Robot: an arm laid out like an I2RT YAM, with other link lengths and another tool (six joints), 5 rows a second.
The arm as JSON. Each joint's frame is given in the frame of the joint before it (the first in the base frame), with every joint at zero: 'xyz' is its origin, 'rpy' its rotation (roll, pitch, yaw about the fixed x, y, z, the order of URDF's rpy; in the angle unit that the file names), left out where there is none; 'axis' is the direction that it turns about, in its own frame. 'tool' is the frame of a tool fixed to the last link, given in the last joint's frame.
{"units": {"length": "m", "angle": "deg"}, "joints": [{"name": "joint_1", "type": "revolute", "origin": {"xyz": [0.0, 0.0, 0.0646]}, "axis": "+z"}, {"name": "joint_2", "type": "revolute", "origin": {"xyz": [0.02, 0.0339, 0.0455], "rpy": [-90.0, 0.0, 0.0]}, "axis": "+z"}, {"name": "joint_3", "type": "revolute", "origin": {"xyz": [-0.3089, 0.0, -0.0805], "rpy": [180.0, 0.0, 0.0]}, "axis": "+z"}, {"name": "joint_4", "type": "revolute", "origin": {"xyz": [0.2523, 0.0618, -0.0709]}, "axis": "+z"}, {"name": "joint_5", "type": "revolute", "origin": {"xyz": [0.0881, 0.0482, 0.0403], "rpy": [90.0, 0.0, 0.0]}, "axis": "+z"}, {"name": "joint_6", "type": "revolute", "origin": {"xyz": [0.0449, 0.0, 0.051], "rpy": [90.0, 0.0, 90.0]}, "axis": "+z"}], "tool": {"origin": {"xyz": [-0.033, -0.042, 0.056], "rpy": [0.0, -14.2, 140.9]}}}
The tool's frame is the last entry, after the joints.
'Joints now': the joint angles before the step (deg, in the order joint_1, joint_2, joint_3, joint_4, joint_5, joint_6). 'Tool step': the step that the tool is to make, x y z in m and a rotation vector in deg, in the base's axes. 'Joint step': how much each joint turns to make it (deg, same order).
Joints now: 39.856 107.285 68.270 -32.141 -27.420 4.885
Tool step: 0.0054 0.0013 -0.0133 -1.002 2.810 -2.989
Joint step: -0.001 1.872 -0.005 0.718 -0.043 3.561
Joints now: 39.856 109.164 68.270 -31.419 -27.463 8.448
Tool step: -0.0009 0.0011 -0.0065 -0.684 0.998 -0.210
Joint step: 0.235 0.816 -0.020 -0.130 0.020 0.518
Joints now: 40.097 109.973 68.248 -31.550 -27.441 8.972
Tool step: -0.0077 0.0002 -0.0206 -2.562 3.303 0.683
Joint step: 0.632 2.291 -0.298 -1.587 -0.197 -0.002
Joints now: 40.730 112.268 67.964 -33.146 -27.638 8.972
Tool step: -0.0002 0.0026 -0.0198 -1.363 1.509 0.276
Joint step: 0.280 2.845 0.014 0.795 0.043 -0.006
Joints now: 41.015 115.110 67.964 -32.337 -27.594 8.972
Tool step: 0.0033 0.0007 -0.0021 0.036 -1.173 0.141
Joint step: -0.136 0.402 0.031 1.068 0.676 -0.463
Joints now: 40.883 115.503 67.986 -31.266 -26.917 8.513
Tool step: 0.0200 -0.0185 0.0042 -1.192 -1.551 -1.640
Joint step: -3.426 -0.132 1.409 -2.130 1.531 -2.355
